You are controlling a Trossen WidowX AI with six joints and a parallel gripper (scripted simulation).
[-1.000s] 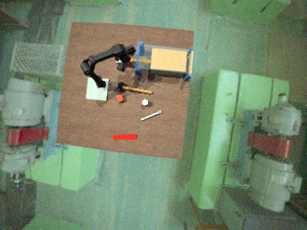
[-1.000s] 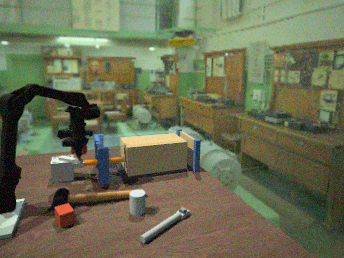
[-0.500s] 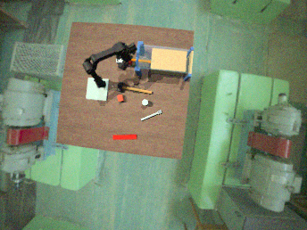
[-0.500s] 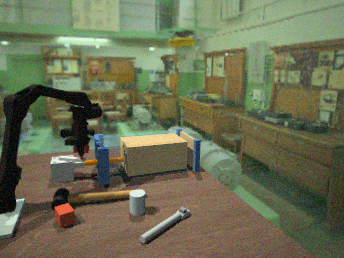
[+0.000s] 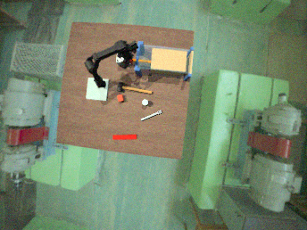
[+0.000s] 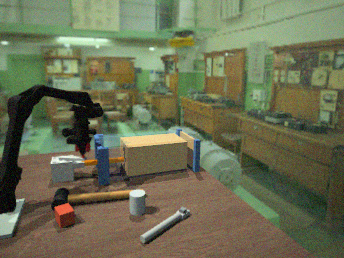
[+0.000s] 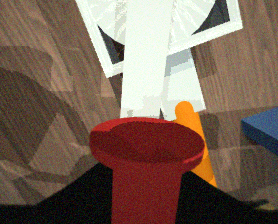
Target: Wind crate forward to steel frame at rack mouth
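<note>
The winch handle is 3 cm behind my gripper tip, 2 cm to the left of it and 1 cm below it. The rest, counted from my gripper tip: red knob (2 cm above); then winch (10 cm behind, 8 cm below, 5 cm to the left); then blue steel frame (7 cm ahead, 3 cm to the left, 1 cm below).
</note>
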